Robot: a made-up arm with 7 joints.
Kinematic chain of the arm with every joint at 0, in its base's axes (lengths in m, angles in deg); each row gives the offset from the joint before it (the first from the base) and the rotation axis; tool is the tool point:
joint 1: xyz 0 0 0.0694 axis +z
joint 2: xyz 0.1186 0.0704 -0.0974 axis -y
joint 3: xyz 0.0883 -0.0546 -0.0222 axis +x
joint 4: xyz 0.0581 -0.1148 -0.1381 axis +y
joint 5: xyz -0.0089 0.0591 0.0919 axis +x
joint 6: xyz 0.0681 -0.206 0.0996 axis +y
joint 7: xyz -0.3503 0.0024 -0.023 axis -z
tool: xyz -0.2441 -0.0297 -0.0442
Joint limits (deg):
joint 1: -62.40..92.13
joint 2: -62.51..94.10
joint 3: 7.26..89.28
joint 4: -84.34..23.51
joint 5: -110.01..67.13
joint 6: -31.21..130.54
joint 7: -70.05..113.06
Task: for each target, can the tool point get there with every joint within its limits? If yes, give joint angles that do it. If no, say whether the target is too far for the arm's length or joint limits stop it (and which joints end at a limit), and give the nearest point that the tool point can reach.
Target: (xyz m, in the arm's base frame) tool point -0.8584 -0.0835 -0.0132
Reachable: no: joint limits stop it (at a limit: joint 1, joint 2, joint 3, joint 4) | nearest point -0.7323 -0.0851 -0.0281 | short by 0.127 m
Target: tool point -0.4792 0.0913 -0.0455
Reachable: yes | joints -15.21 -7.94 64.28 -48.81 -30.45 47.21 -21.49
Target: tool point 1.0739 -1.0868 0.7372
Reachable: no: too far | nearest point 0.6596 -0.6675 0.4171 | short by 0.671 m
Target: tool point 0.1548 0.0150 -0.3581
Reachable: yes | joints 58.36 62.17 47.49 15.00 -25.79 -13.15 35.15
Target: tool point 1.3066 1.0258 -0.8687
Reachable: no: too far | nearest point 0.7376 0.5791 -0.4743 | short by 0.824 m
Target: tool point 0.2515 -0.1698 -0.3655
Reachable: yes | joints 79.53 29.25 35.10 5.69 31.50 13.53 4.31
